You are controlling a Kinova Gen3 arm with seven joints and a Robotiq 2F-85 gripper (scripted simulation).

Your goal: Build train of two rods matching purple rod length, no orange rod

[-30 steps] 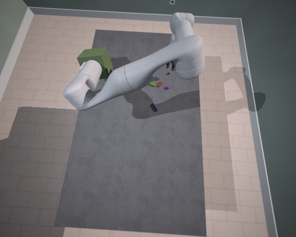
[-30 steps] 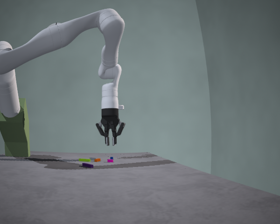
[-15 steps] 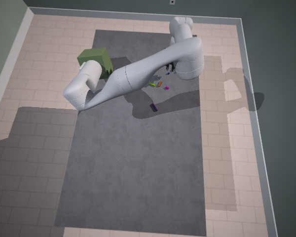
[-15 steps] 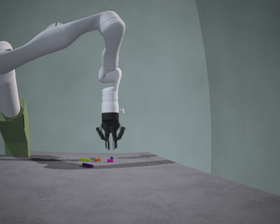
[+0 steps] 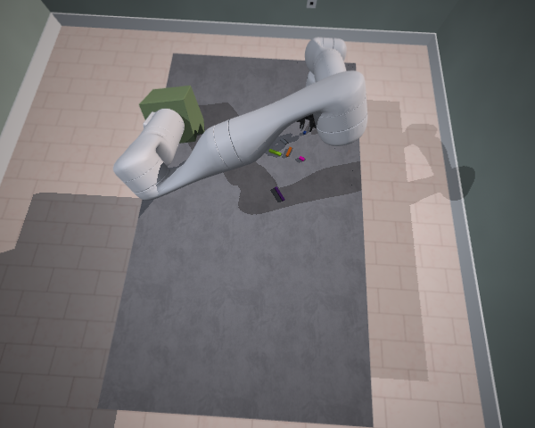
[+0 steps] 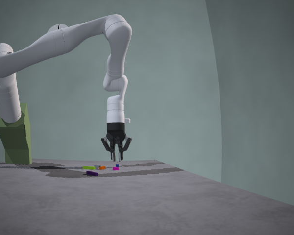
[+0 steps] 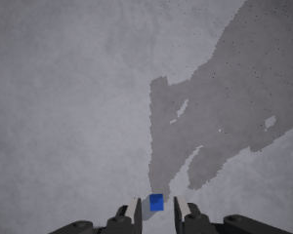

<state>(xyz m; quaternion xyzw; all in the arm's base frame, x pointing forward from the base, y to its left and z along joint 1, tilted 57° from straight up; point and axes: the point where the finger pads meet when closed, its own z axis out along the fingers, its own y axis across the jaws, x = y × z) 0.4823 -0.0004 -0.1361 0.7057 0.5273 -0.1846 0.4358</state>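
The blue rod is 4 cm below my hand. The rest, counted from my hand: magenta rod (2 cm behind, 12 cm to the right, 4 cm below); grey rod (9 cm behind, 4 cm to the right, 4 cm below); orange rod (7 cm behind, 9 cm to the right, 4 cm below).
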